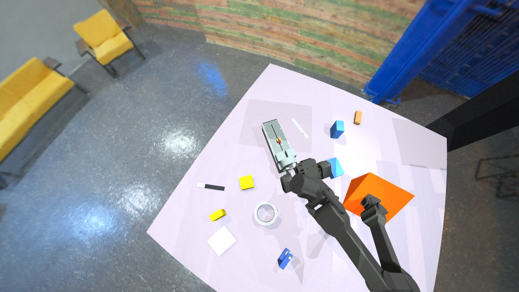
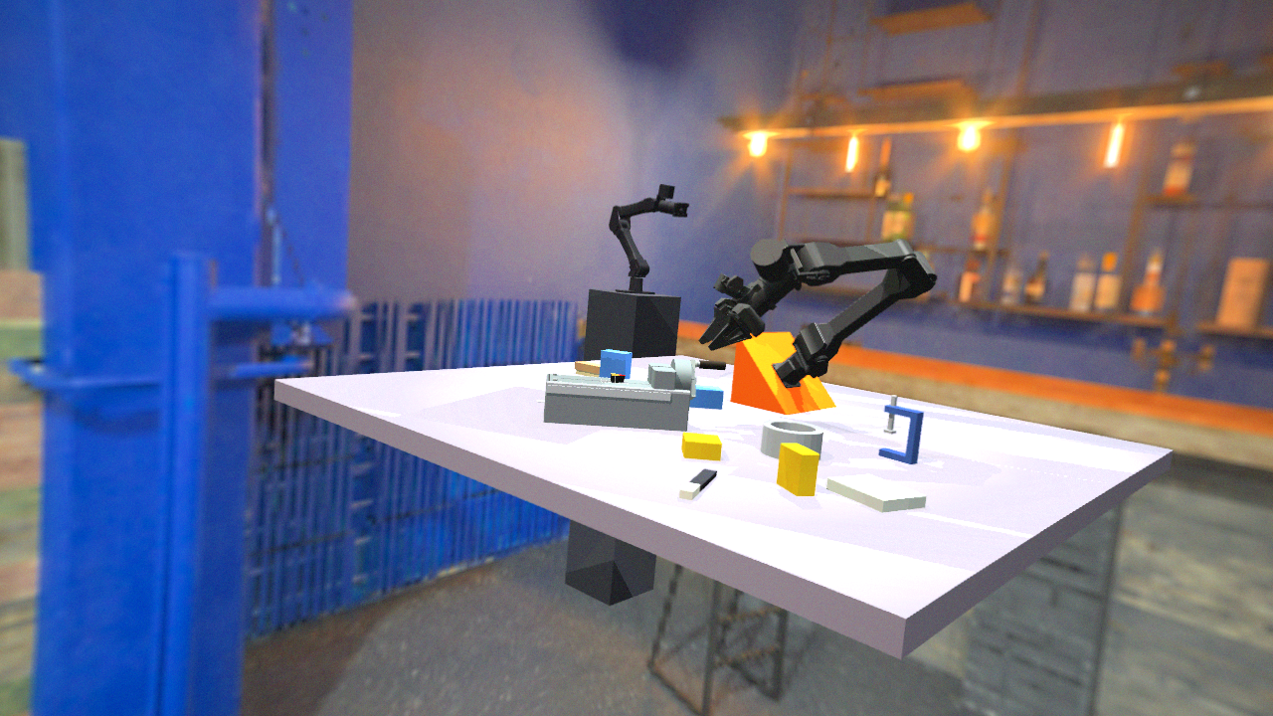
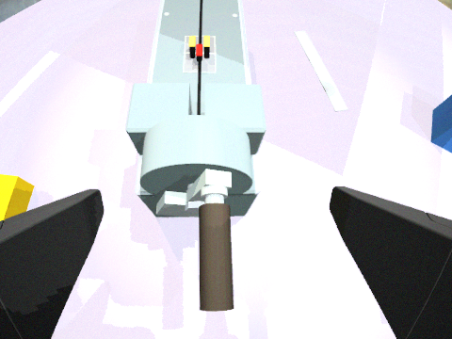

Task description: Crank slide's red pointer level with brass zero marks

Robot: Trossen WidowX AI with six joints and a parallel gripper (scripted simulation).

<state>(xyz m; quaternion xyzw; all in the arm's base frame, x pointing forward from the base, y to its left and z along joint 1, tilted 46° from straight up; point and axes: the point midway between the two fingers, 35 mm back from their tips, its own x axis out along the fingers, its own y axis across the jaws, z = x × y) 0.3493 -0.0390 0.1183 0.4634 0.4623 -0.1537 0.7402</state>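
Right now my gripper tip is 1 cm past the brown crank handle, 1 cm to the right of it and 4 cm above it. From my gripper tip the other things lie so: metal strip (8 cm ahead, 26 cm to the right, 15 cm below); then blue clamp (13 cm behind, 34 cm to the left, 10 cm below); then red pointer (12 cm ahead, 9 cm to the right, 7 cm below).
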